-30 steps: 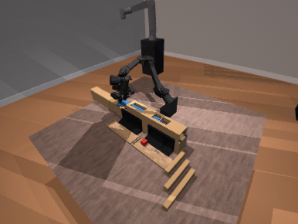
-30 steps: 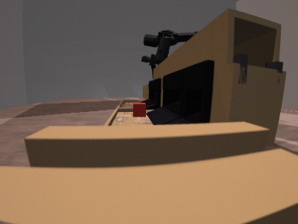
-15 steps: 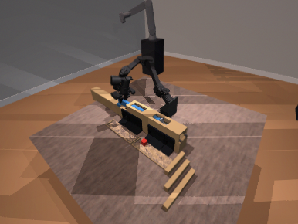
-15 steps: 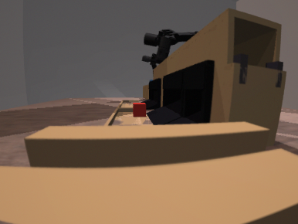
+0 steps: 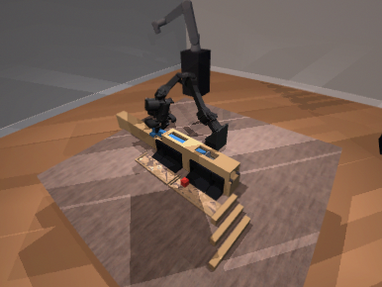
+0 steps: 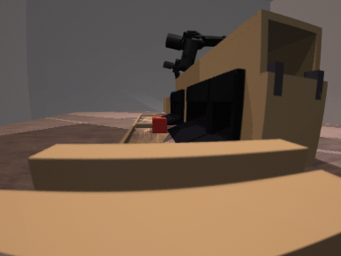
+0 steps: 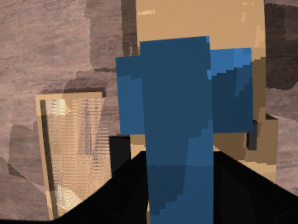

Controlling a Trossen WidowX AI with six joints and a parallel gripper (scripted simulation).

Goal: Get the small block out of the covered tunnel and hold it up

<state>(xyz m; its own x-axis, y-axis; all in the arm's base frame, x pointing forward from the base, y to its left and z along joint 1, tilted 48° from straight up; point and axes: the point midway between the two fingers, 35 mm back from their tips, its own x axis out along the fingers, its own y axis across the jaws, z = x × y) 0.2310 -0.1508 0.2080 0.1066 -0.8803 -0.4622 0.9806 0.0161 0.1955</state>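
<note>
The tan covered tunnel lies 2 cm ahead of my gripper tip, 5 cm to the left of it and 6 cm below it. From my gripper tip the other things lie so: red block: 14 cm ahead, 30 cm to the left, 11 cm below.
</note>
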